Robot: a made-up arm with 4 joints.
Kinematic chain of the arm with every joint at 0, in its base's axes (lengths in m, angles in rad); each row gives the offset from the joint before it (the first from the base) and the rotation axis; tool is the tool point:
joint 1: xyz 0 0 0.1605 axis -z
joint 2: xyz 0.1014 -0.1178 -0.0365 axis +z
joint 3: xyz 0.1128 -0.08 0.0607 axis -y
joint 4: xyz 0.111 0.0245 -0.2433 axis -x
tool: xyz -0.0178 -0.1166 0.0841
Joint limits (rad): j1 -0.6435..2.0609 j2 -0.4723..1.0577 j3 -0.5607..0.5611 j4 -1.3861..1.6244
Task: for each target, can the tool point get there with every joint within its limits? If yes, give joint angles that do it. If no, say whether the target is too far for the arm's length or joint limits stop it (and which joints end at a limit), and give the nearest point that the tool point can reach.
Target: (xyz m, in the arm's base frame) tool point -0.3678 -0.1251 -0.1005
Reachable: yes | joints 1.8243 -0.0839 -0.2761 -0.8120
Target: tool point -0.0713 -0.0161 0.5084
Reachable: no: joint limits stop it (at a limit: joint 1, joint 2, joint 3) | nearest point -0.0379 -0.2541 0.1468 | short by 0.434 m
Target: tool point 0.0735 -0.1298 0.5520
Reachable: no: joint limits stop it (at a limit: joint 2, joint 3) | nearest point 0.1283 -0.2265 0.1478 | short by 0.419 m
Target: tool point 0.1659 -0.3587 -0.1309
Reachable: yes | joints 0.6612 0.5423 -0.0792 -1.1011
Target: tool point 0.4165 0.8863 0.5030
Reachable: no: too far | nearest point 0.3037 0.2866 0.0658 | short by 0.751 m
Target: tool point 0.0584 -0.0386 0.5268
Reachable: no: joint limits stop it (at a limit: joint 2, joint 3) | nearest point 0.2110 -0.1395 0.1451 | short by 0.423 m
